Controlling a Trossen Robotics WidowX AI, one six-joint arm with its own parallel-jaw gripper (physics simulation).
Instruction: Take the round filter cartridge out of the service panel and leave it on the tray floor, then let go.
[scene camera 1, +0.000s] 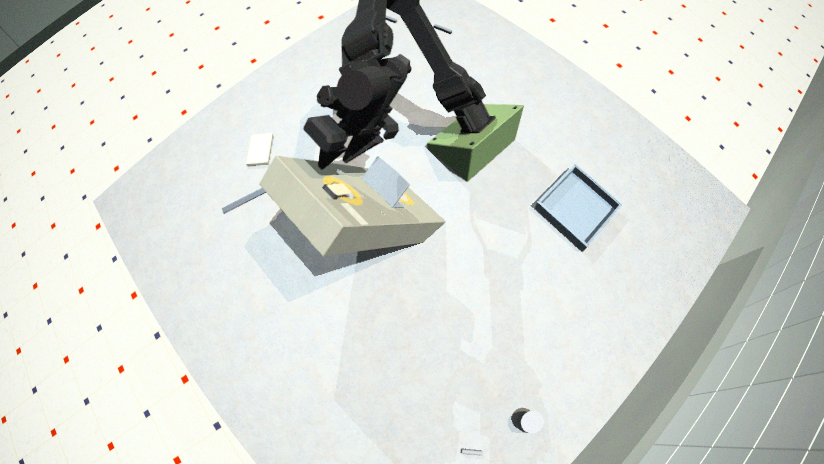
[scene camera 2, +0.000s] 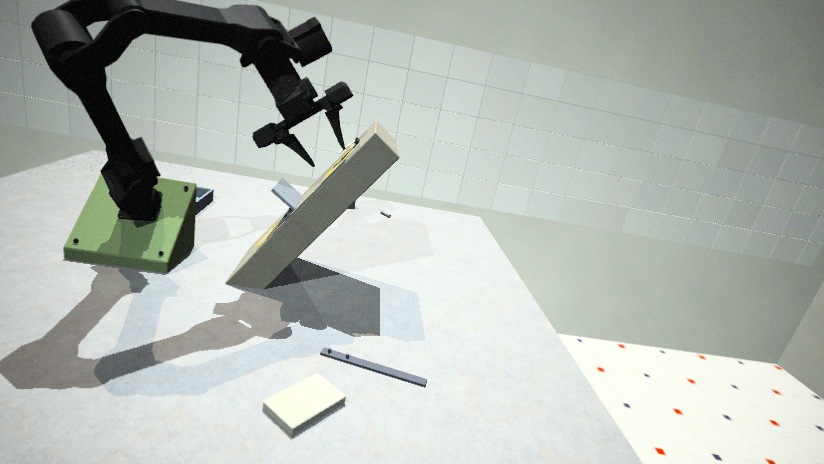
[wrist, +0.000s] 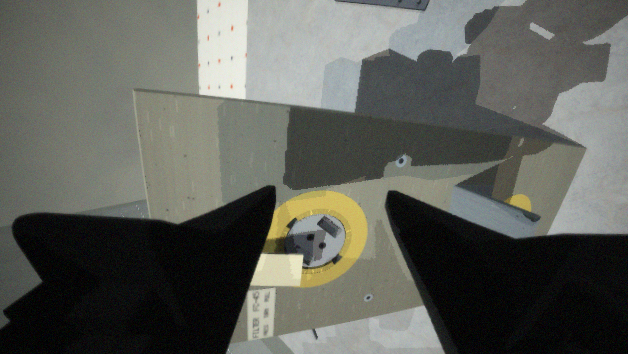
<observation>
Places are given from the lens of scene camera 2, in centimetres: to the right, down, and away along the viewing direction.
my gripper (scene camera 2: 329, 158): -15, -13, 81
cream pad (scene camera 2: 298, 406): -14, 22, 57
</observation>
